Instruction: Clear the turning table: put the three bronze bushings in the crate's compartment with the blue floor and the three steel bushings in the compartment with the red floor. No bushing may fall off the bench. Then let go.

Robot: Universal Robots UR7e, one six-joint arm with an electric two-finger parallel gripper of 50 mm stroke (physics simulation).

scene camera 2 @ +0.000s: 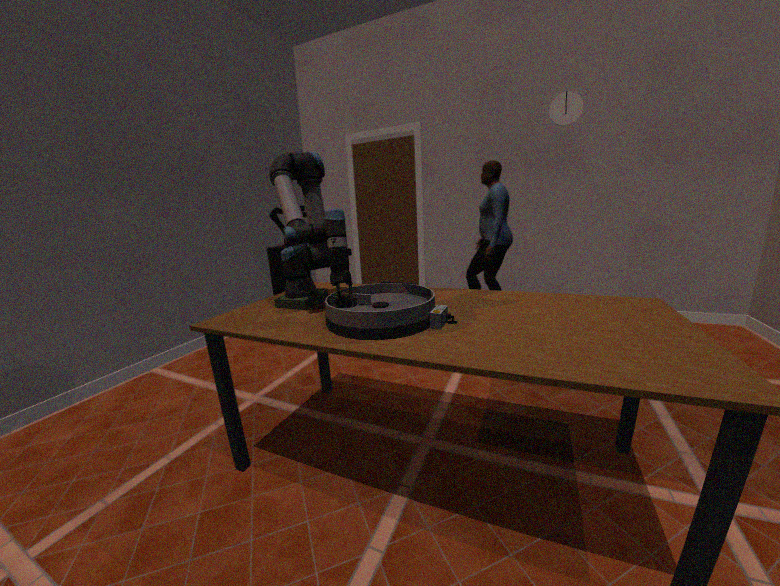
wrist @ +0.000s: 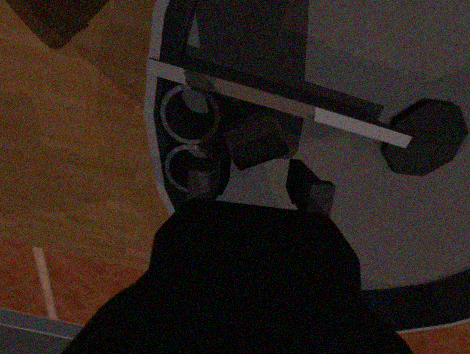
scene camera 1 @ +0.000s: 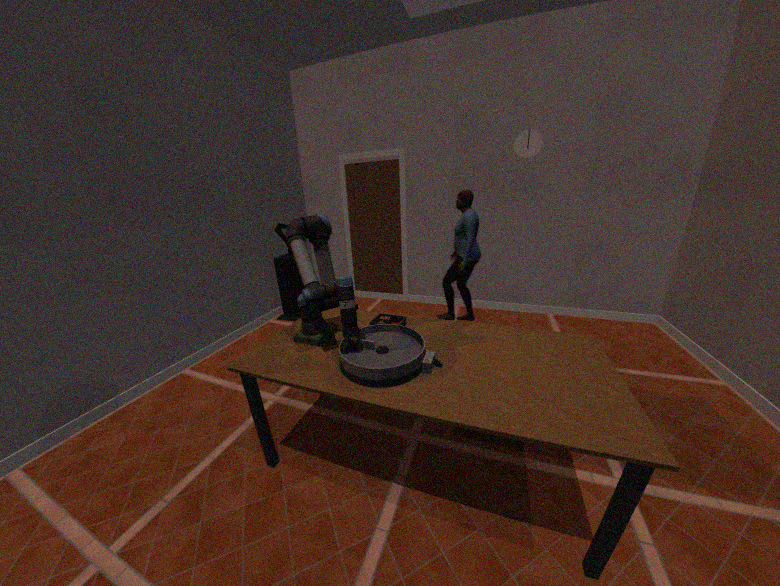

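Pixels of known places: gripper, fingertip midpoint: (scene camera 2: 345,299) (wrist: 258,170) (scene camera 1: 354,346); arm's base, link origin: (scene camera 2: 301,293) (scene camera 1: 314,329).
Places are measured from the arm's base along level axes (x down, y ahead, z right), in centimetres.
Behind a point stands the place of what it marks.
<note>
The grey round turning table (scene camera 1: 403,345) @(z 7.4, x -0.6, y 56.1 cm) (scene camera 2: 378,320) @(z 34.2, x -2.0, y 54.1 cm) (wrist: 390,225) @(z 23.3, x -0.6, y 49.3 cm) stands on the bench. In the wrist view two ring-ended bushings, one (wrist: 218,116) @(z 15.1, x -4.4, y 30.5 cm) by the fence and one (wrist: 169,167) @(z 19.4, x -4.3, y 27.6 cm) nearer the left finger, stand at the rim. A dark brownish bushing (wrist: 262,142) @(z 16.2, x -4.4, y 33.7 cm) looks tipped over, just ahead of the gap between the fingers; its metal is hard to tell. My gripper (scene camera 1: 354,345) @(z 18.5, x -3.7, y 34.0 cm) (scene camera 2: 343,299) @(z 18.5, x -3.7, y 34.0 cm) (wrist: 258,170) @(z 18.5, x -3.7, y 34.0 cm) is open and empty, low inside the rim. The crate (scene camera 1: 388,315) @(z -25.5, x 0.4, y 38.4 cm) is behind the turning table; some red shows inside, but its contents are unclear.
A straight fence (scene camera 1: 366,342) @(z 14.1, x -4.0, y 38.8 cm) (scene camera 2: 361,295) @(z 14.2, x -4.4, y 39.0 cm) (wrist: 360,128) @(z 13.9, x -4.9, y 39.3 cm) runs from the rim towards the dark hub (scene camera 1: 382,349) @(z 14.6, x -1.4, y 47.2 cm) (scene camera 2: 380,304) @(z 15.1, x -1.4, y 47.3 cm) (wrist: 427,137) @(z 14.0, x -1.4, y 46.9 cm). A small grey box (scene camera 1: 429,361) @(z 19.2, x -0.9, y 71.2 cm) (scene camera 2: 439,316) @(z 21.1, x 0.0, y 71.5 cm) sits against the outer wall. A person (scene camera 1: 467,242) (scene camera 2: 495,217) stands behind the bench (scene camera 1: 535,384) @(z 18.9, x 4.7, y 116.7 cm) (scene camera 2: 554,340) @(z 23.6, x 4.7, y 108.0 cm).
</note>
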